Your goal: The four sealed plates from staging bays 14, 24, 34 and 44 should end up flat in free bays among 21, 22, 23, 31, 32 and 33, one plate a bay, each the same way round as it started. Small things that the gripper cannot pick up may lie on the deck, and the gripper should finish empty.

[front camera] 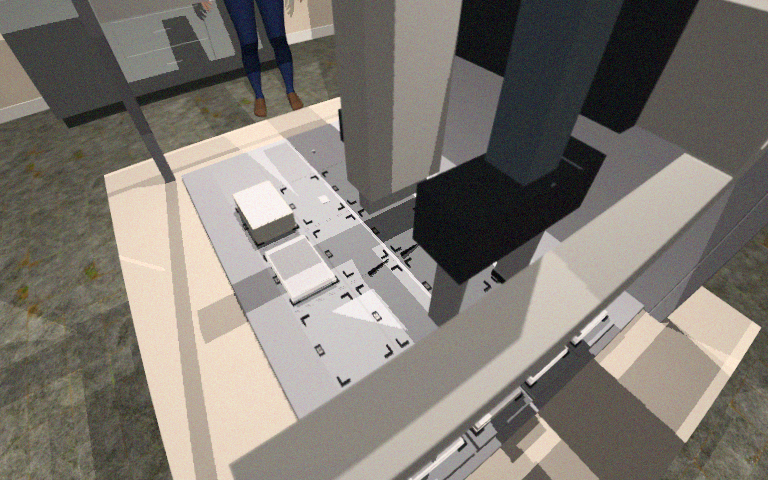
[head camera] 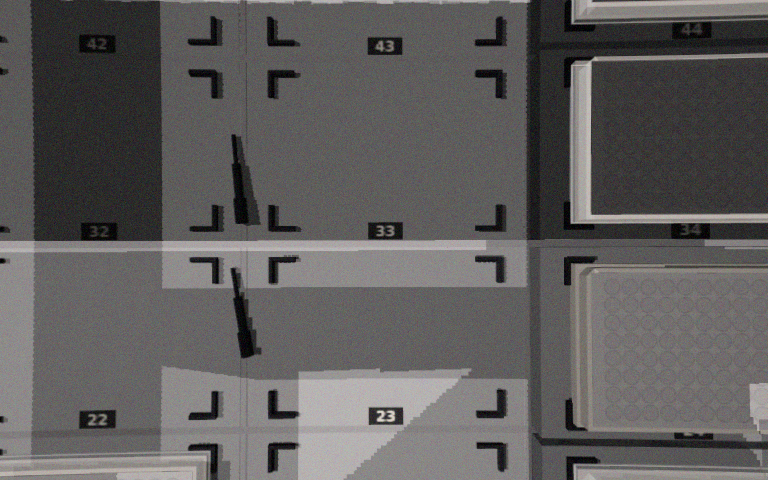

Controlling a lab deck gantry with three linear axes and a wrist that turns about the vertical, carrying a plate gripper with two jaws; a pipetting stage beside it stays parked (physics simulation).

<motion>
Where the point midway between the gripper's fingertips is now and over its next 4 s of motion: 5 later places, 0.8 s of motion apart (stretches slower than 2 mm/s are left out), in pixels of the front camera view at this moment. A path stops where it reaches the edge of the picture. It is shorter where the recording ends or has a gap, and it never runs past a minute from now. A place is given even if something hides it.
The gripper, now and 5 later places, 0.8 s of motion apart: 473, 302; 475, 313; 415, 382; 413, 393; 411, 404; 409, 414
</motion>
